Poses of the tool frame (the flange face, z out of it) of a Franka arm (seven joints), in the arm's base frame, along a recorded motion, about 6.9 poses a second.
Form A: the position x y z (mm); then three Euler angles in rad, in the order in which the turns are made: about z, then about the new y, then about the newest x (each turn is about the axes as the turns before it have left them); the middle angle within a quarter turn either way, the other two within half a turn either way.
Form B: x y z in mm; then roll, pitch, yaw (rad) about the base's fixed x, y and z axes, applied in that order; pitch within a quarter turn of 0, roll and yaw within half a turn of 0. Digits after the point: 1 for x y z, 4 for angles.
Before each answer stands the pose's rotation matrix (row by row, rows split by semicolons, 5 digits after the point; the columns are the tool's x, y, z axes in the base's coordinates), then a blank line. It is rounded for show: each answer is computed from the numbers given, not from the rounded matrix.
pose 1, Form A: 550.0 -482.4 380.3 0.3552 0.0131 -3.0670
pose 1, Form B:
0.93750 0.34590 -0.03817; 0.34775 -0.93531 0.06533; -0.01310 -0.07452 -0.99713

550.0 -482.4 380.3 -3.0670 0.0131 0.3552
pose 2, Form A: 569.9 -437.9 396.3 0.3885 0.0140 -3.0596
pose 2, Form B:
0.92539 0.37647 -0.04394; 0.37876 -0.92280 0.07051; -0.01400 -0.08189 -0.99654

569.9 -437.9 396.3 -3.0596 0.0140 0.3885
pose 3, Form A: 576.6 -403.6 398.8 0.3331 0.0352 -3.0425
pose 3, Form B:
0.94445 0.32208 -0.06544; 0.32677 -0.94154 0.08204; -0.03519 -0.09887 -0.99448

576.6 -403.6 398.8 -3.0425 0.0352 0.3331
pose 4, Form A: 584.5 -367.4 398.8 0.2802 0.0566 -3.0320
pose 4, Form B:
0.95946 0.26894 -0.08428; 0.27611 -0.95695 0.08956; -0.05657 -0.10920 -0.99241

584.5 -367.4 398.8 -3.0320 0.0566 0.2802
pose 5, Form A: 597.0 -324.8 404.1 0.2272 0.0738 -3.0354
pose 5, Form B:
0.97165 0.21637 -0.09531; 0.22464 -0.97057 0.08675; -0.07373 -0.10570 -0.99166

597.0 -324.8 404.1 -3.0354 0.0738 0.2272
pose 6, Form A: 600.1 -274.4 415.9 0.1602 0.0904 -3.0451
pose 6, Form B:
0.98316 0.15019 -0.10407; 0.15886 -0.98399 0.08078; -0.09028 -0.09595 -0.99128

600.1 -274.4 415.9 -3.0451 0.0904 0.1602
